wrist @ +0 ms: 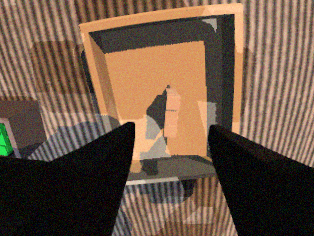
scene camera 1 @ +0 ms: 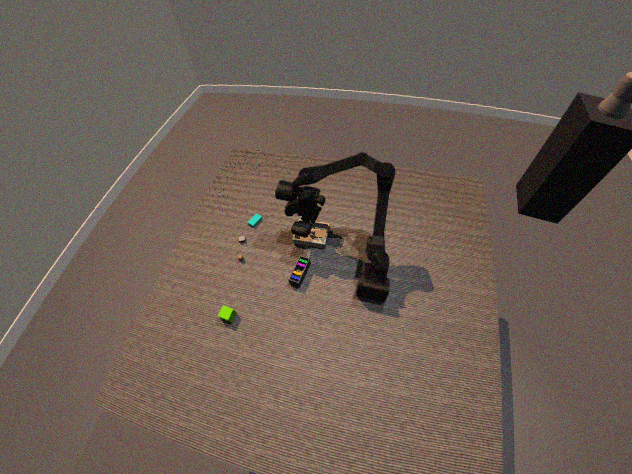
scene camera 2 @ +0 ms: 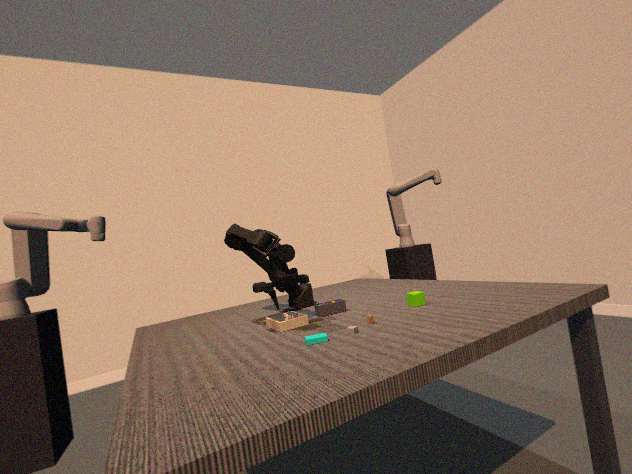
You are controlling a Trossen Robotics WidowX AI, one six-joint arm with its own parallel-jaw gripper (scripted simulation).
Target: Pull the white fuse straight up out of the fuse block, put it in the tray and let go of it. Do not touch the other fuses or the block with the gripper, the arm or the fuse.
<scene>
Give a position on a white fuse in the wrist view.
172, 99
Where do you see a tray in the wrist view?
131, 59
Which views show my gripper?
The wrist view, scene camera 1 and scene camera 2: all of them.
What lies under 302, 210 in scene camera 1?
My gripper.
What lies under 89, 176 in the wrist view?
My gripper.
</scene>
